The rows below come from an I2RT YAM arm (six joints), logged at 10 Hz.
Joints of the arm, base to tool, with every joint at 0 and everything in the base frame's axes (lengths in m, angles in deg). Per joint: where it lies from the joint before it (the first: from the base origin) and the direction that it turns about. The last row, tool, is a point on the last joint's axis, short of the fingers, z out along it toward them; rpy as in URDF.
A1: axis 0 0 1 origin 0.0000 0.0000 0.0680
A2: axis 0 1 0 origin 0.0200 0.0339 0.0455
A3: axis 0 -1 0 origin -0.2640 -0.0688 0.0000
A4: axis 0 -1 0 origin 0.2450 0.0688 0.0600
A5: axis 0 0 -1 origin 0.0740 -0.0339 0.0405
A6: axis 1 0 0 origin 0.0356 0.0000 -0.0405
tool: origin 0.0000 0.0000 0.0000 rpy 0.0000 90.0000 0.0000
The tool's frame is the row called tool.
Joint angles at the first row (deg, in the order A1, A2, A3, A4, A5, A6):
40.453, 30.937, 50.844, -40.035, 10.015, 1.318
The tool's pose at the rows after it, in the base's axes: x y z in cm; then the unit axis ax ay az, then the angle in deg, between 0 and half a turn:
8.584, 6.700, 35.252, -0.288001, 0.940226, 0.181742, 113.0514
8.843, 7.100, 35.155, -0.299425, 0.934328, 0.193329, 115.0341
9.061, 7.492, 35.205, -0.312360, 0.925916, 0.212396, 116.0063
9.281, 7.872, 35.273, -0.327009, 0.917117, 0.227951, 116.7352
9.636, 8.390, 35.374, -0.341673, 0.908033, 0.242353, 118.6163
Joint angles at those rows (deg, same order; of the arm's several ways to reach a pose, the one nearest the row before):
40.429, 31.717, 51.214, -39.898, 7.533, 1.129
40.445, 33.009, 51.579, -40.384, 5.373, 1.269
40.432, 33.962, 51.768, -39.770, 2.796, 1.260
40.443, 34.896, 51.959, -39.060, 0.474, 0.875
40.431, 36.662, 52.765, -39.205, -2.207, 0.649

